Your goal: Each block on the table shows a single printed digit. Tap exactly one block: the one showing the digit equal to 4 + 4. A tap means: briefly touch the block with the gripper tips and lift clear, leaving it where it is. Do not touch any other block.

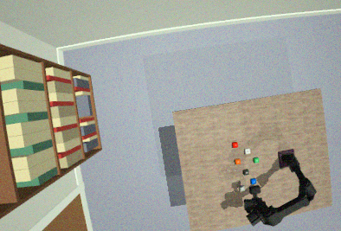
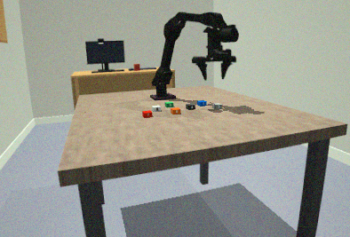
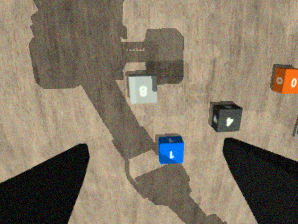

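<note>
Right now the grey block is 120 mm below my gripper tip, 10 mm to the left of it and 10 mm ahead of it. From my gripper tip the other things lie so: black block: 120 mm below, 100 mm to the right, 20 mm behind; blue block: 120 mm below, 70 mm behind, 30 mm to the right; orange block: 190 mm to the right, 120 mm below, 30 mm ahead.
</note>
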